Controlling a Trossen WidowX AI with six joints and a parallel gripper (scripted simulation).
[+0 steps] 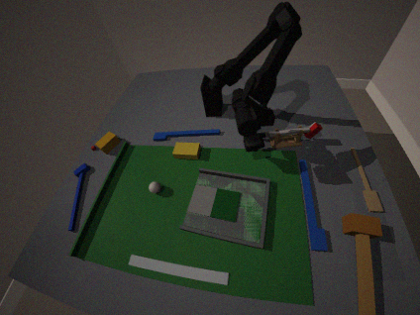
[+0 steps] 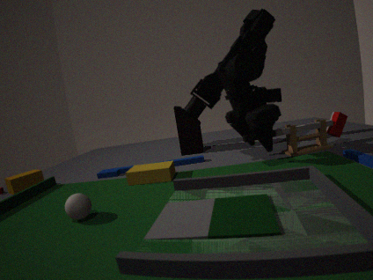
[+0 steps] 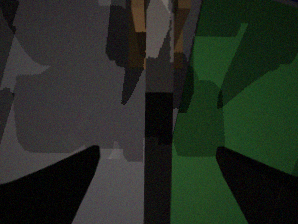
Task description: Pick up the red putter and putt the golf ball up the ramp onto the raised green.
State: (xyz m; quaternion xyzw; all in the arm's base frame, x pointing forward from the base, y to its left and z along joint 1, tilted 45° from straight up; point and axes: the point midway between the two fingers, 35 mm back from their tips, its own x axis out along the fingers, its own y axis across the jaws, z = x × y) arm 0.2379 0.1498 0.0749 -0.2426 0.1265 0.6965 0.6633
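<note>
Right now the red putter is 2 cm behind my gripper tip, 11 cm to the left of it and 3 cm above it. From my gripper tip the other things lie so: white strip (45 cm ahead, 23 cm to the right, 3 cm below); then white golf ball (20 cm ahead, 35 cm to the right, 1 cm below); then wooden stand (2 cm behind, 13 cm to the left).
</note>
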